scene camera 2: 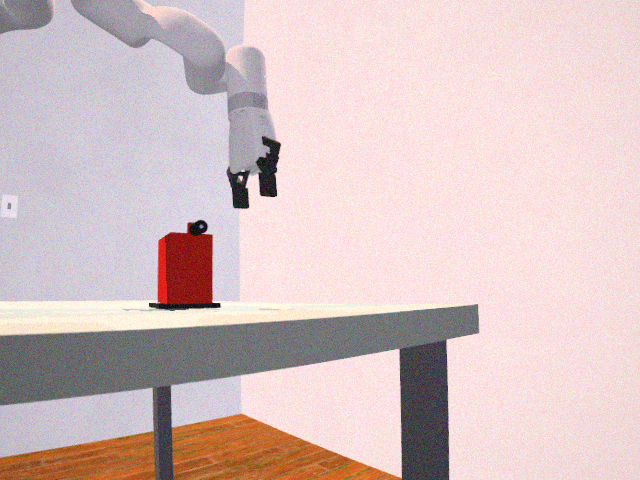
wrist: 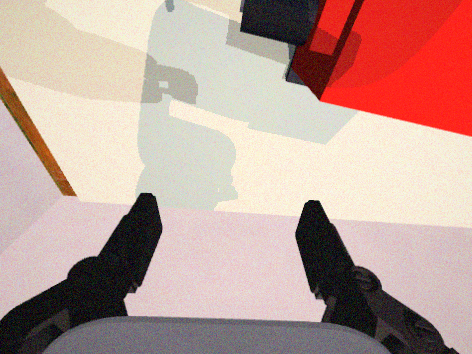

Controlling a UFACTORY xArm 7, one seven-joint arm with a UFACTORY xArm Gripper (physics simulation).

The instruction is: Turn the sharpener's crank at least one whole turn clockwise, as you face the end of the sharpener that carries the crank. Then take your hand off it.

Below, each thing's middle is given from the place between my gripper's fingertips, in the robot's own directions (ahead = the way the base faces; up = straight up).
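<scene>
Here my gripper is 11 cm above the red sharpener (scene camera 2: 185, 262), 11 cm to the right of it and 7 cm beyond it.
</scene>
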